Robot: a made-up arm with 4 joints.
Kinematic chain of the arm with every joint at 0, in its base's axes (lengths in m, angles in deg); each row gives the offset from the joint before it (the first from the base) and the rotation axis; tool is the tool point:
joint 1: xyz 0 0 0.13 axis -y
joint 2: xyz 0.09 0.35 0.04 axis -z
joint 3: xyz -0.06 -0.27 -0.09 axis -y
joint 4: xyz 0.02 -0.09 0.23 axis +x
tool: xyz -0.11 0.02 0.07
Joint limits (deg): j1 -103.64..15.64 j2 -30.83..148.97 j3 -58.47..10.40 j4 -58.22..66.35
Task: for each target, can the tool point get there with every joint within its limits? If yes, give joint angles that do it. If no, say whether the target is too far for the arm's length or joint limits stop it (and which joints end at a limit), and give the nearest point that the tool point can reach.
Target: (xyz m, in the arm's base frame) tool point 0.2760 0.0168 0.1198
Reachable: yes | joints -71.80 -10.57 -17.79 -9.60
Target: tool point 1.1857 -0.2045 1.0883
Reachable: no: too far | nearest point 0.3528 0.0685 0.4109 | short by 1.108 m
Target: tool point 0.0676 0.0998 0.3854
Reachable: yes | joints -47.43 15.40 1.59 -35.73
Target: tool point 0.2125 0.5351 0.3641
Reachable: yes | joints -79.01 107.07 -10.58 -16.13
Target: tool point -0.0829 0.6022 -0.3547
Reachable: no: joint limits stop it (at a limit: joint 1, joint 2, joint 3, joint 4) | nearest point 0.1493 0.6983 -0.0158 | short by 0.422 m
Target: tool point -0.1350 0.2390 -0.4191
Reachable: no: joint limits stop it (at a limit: joint 1, joint 2, joint 3) | nearest point 0.0855 0.1269 -0.3006 | short by 0.274 m
